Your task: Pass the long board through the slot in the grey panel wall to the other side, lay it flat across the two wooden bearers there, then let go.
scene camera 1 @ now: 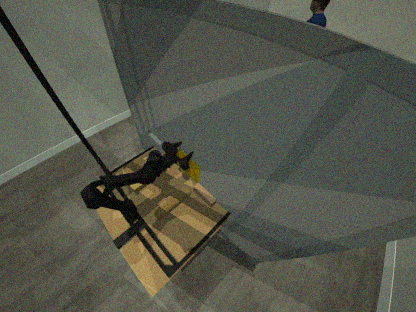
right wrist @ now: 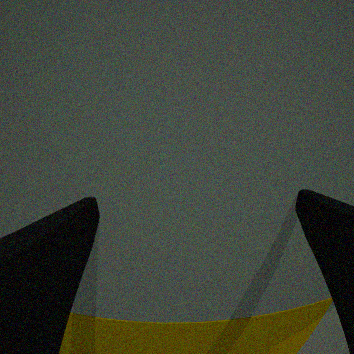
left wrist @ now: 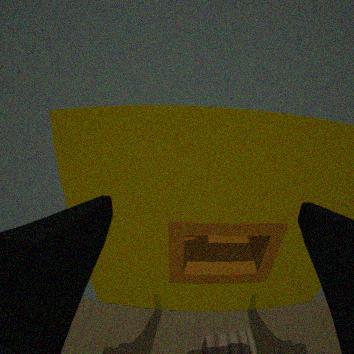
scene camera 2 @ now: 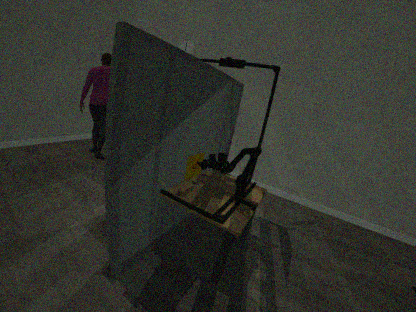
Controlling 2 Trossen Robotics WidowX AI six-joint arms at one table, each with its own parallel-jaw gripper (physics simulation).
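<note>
The grey panel wall [scene camera 1: 280, 130] [scene camera 2: 145, 125] stands along one edge of each table. A yellow plate [scene camera 1: 194, 170] [scene camera 2: 192, 170] [left wrist: 175, 165] [right wrist: 165, 340] is on it; its orange-brown slot frame [left wrist: 176, 255] shows below centre in the left wrist view. My right gripper [scene camera 1: 187, 148] [right wrist: 200, 204] is open and empty, near the wall by the plate. My left gripper [scene camera 2: 200, 164] [left wrist: 209, 210] is open and empty, facing the plate above the slot. A pale wooden strip [scene camera 1: 205, 195] lies by the wall; I cannot tell if it is the long board. The bearers cannot be made out.
Wooden table tops [scene camera 1: 182, 240] [scene camera 2: 227, 220] carry the arm bases, with patchy shadows across them. A dark post [scene camera 1: 55, 97] [scene camera 2: 268, 110] rises beside each arm. A person in blue [scene camera 1: 318, 19] and one in magenta [scene camera 2: 98, 85] are beyond the wall.
</note>
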